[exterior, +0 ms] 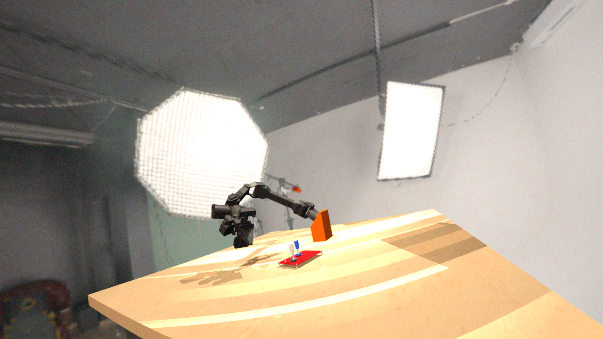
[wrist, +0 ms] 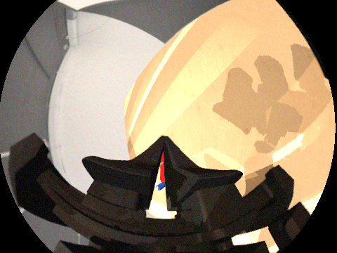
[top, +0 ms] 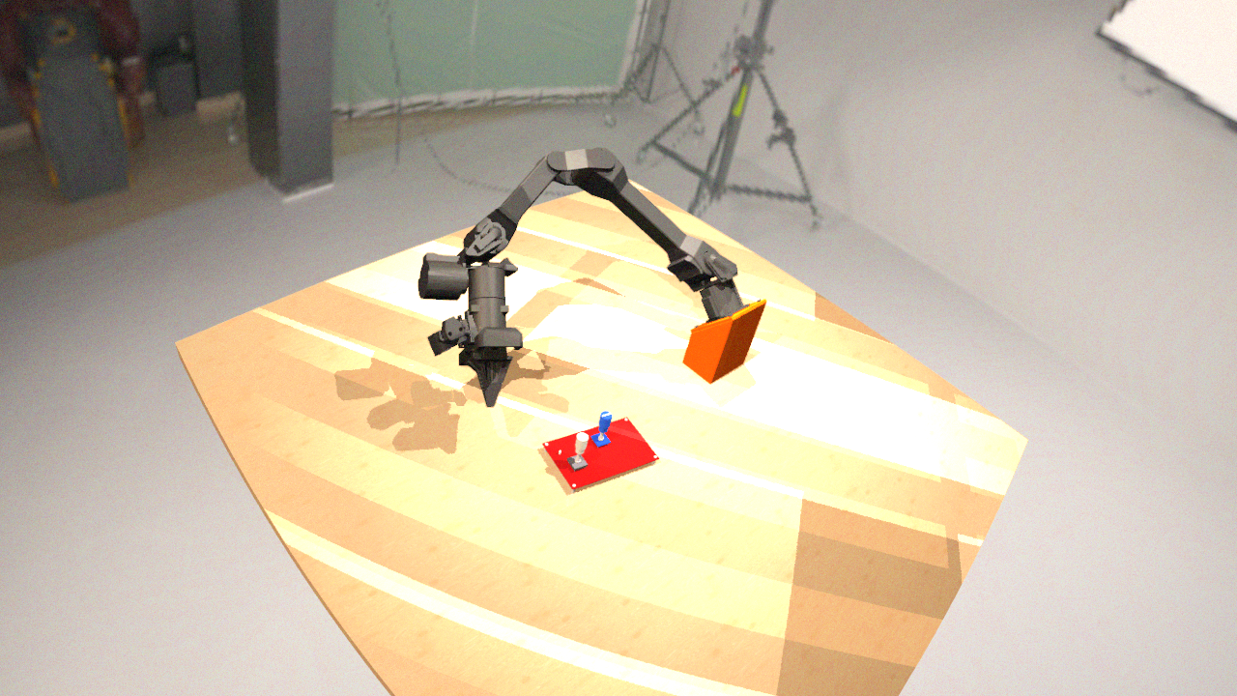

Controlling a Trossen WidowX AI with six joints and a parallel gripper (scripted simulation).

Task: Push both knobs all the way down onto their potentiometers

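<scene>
Now: the grey knob 11 cm behind my gripper tip, 9 cm to the left of it and 5 cm below it. The rest, counted from my gripper tip: blue potentiometer 17 cm behind, 7 cm to the left, 6 cm below; blue knob 17 cm behind, 7 cm to the left, 4 cm below.
</scene>
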